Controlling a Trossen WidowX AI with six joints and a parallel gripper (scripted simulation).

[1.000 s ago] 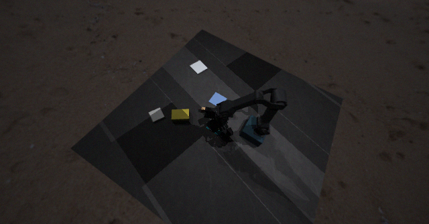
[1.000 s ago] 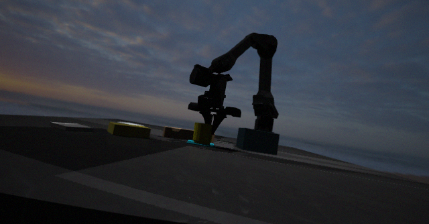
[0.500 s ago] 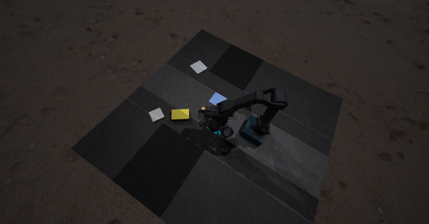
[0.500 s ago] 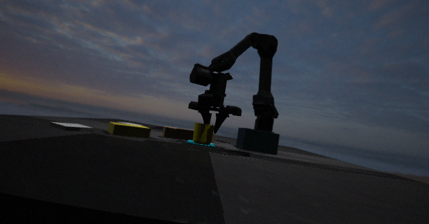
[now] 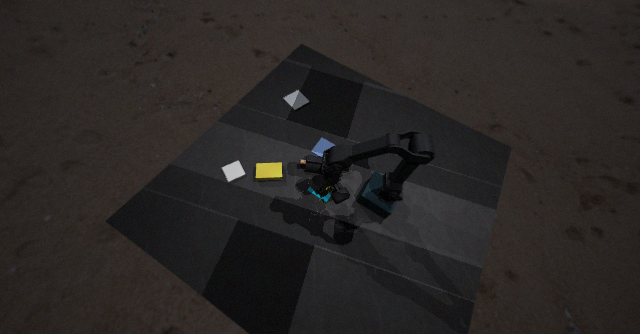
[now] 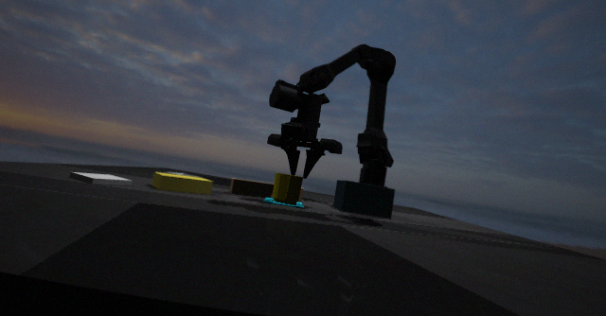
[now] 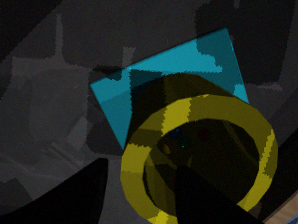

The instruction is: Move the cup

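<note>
The yellow cup is 20 mm ahead of my gripper tip, 10 mm to the right of it and 30 mm below it. Round my gripper tip: brown block 50 mm ahead, 110 mm to the right, 60 mm below; light blue pad 80 mm ahead, 210 mm to the right, 80 mm below; yellow block 260 mm ahead, 10 mm to the left, 50 mm below.
</note>
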